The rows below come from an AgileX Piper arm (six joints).
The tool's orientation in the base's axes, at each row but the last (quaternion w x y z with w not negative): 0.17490 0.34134 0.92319 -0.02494; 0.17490 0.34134 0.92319 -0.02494; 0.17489 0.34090 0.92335 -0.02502; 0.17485 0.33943 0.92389 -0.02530; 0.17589 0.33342 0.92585 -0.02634; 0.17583 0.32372 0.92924 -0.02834; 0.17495 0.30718 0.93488 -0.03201; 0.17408 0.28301 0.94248 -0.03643; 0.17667 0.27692 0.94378 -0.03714; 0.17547 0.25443 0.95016 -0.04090
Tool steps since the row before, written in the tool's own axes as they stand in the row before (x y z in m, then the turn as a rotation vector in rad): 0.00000 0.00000 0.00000 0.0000 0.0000 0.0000; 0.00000 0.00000 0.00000 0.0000 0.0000 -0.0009; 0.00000 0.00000 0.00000 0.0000 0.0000 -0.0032; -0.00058 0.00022 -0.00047 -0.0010 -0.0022 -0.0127; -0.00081 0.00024 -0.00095 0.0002 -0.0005 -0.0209; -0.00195 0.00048 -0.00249 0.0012 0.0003 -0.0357; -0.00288 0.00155 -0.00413 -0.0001 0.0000 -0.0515; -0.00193 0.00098 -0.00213 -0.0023 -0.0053 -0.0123; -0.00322 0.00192 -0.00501 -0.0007 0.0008 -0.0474; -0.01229 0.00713 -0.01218 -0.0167 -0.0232 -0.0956
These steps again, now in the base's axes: 0.00000 0.00000 0.00000 0.0000 0.0000 0.0000; 0.00000 0.00000 0.00000 -0.0003 0.0001 0.0008; 0.00000 0.00000 0.00000 -0.0010 0.0005 0.0030; 0.00041 -0.00011 0.00065 -0.0046 -0.0002 0.0121; 0.00044 -0.00015 0.00118 -0.0069 0.0032 0.0195; 0.00095 -0.00036 0.00303 -0.0117 0.0069 0.0330; 0.00180 0.00032 0.00494 -0.0158 0.0086 0.0483; 0.00138 0.00017 0.00270 -0.0049 -0.0036 0.0122; 0.00199 0.00082 0.00588 -0.0139 0.0083 0.0446; 0.00968 0.00245 0.01583 -0.0279 -0.0120 0.0950
